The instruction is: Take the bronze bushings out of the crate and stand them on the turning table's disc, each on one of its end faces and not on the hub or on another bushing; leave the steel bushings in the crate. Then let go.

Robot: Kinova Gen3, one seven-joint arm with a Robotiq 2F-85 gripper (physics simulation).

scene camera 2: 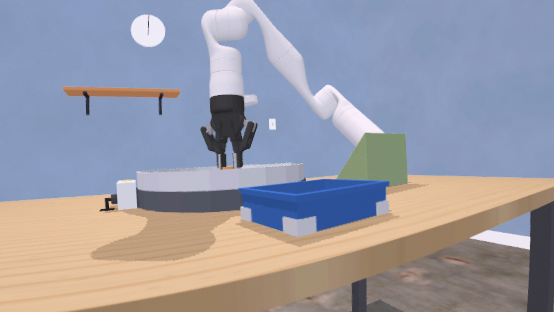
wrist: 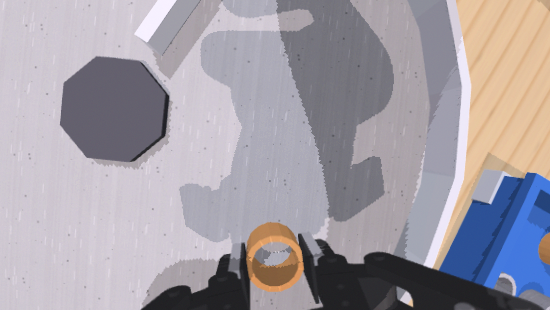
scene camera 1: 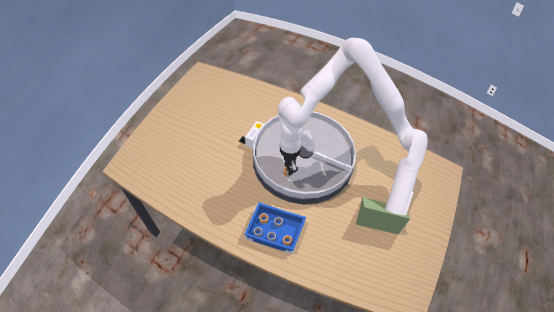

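My gripper is shut on a bronze bushing, held with its axis about upright low over the turning table's disc. The rim hides its lower end in the second scene view; I cannot tell whether it touches the disc. The dark hub is apart from it. In the blue crate, one bronze bushing is at the back left and another bronze bushing at the front right, with three steel bushings.
A light bar runs from near the hub to the turning table's raised rim. A white box with a yellow top stands at the turning table's left. A green block stands by the arm's base.
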